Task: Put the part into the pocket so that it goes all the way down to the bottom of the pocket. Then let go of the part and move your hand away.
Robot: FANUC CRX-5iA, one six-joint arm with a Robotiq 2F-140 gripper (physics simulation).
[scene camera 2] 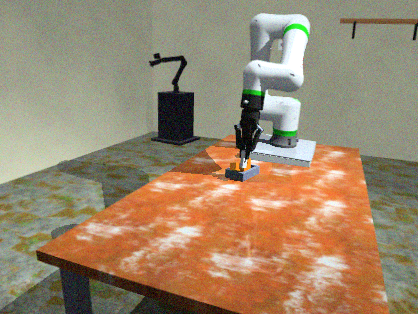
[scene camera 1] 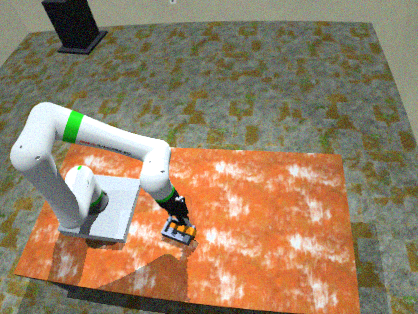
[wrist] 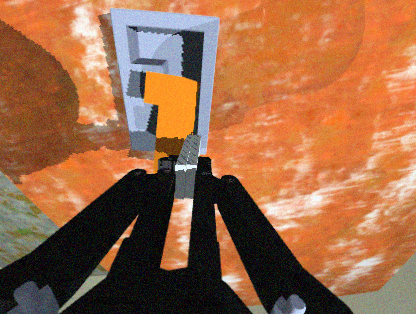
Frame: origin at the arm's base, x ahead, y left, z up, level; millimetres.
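Seen in the pictures: gripper, fingertip midpoint: [scene camera 2: 243, 167] [scene camera 1: 189, 225] [wrist: 193, 148]; arm's base, origin of the base link: [scene camera 2: 282, 143] [scene camera 1: 94, 202].
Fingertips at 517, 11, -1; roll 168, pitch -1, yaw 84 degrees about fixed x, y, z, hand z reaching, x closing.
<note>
Pixels of each thing's top centre, then the offset from my fingertips to it, as dx, dy, dz. Level surfaces: height alone.
- orange part, middle of its top: [wrist: 167, 148] [scene camera 2: 240, 158] [scene camera 1: 182, 226] -19, -21, +29
- grey block, middle of its top: [wrist: 166, 96] [scene camera 2: 242, 167] [scene camera 1: 177, 229] -52, -24, -17
- white table, its level: dz -53
The orange part [scene camera 1: 190, 231] [scene camera 2: 233, 166] [wrist: 176, 112] is angular, with an arm to the left in the wrist view. It lies over the pocket of the grey block [scene camera 1: 176, 238] [scene camera 2: 250, 175] [wrist: 209, 60] and stands above its rim in the second scene view. The far end of the pocket is uncovered in the wrist view. Whether the part touches the pocket's bottom cannot be told. My gripper [scene camera 1: 183, 221] [scene camera 2: 243, 164] [wrist: 193, 148] is shut with its fingertips together and nothing between them. The tips are at the part's near end and hide some of it.
The block rests on the orange and white table [scene camera 1: 280, 200] [scene camera 2: 280, 235], near the arm's pale base plate [scene camera 1: 117, 212] [scene camera 2: 290, 156]. A dark pedestal [scene camera 1: 75, 22] [scene camera 2: 175, 117] stands on the floor beyond the table. A wall shelf [scene camera 2: 380, 21] shows at the upper right of the second scene view.
</note>
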